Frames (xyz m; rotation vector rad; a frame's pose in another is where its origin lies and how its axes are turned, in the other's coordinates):
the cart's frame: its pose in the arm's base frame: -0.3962 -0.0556 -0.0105 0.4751 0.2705 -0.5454
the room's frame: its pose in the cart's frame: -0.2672 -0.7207 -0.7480 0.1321 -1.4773 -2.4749
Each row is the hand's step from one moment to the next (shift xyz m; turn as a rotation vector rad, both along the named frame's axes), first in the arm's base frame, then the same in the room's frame.
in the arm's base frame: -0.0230 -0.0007 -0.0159 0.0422 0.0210 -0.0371
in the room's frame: 0.0165 -0.0077 -0.0212 -0.0466 -0.0375 -0.0040
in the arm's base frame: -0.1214 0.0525 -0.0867 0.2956 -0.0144 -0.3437
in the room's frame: 0.0969 -0.0899 -0.0868 -0.3832 -0.1694 -0.1736
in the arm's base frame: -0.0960 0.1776 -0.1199 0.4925 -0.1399 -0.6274
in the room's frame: 0.0871 -0.2138 -0.0428 -0.6774 -0.2125 -0.3896
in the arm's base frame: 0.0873 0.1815 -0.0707 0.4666 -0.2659 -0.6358
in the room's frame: -0.0682 -0.1918 0.0642 -0.6799 -0.1097 -0.4673
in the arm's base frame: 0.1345 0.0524 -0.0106 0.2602 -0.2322 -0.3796
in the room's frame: -0.1187 -0.0505 0.0656 -0.4029 -0.0029 -0.3216
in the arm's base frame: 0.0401 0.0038 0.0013 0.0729 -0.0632 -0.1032
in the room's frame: -0.0363 -0.0027 0.0173 -0.1116 -0.0007 -0.0867
